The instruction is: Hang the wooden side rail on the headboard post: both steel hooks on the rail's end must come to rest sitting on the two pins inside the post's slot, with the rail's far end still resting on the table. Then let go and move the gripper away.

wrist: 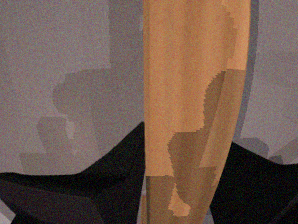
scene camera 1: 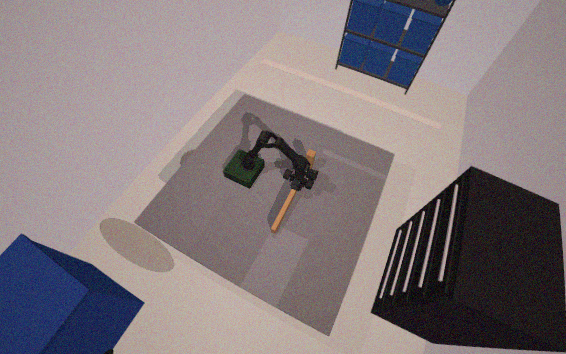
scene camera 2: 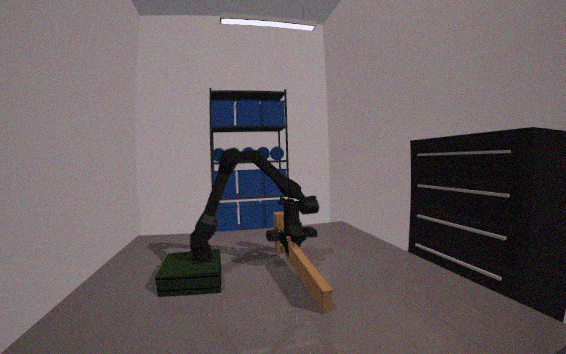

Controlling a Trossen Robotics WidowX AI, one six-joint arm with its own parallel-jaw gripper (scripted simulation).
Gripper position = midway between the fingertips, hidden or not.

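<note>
I can see my gripper [scene camera 2: 291, 255], and it is visible to me in the wrist view as well, my gripper [wrist: 168, 127]. There is also a wooden side rail [scene camera 2: 318, 289]. The wrist view shows me that rail [wrist: 194, 65] too.
</note>
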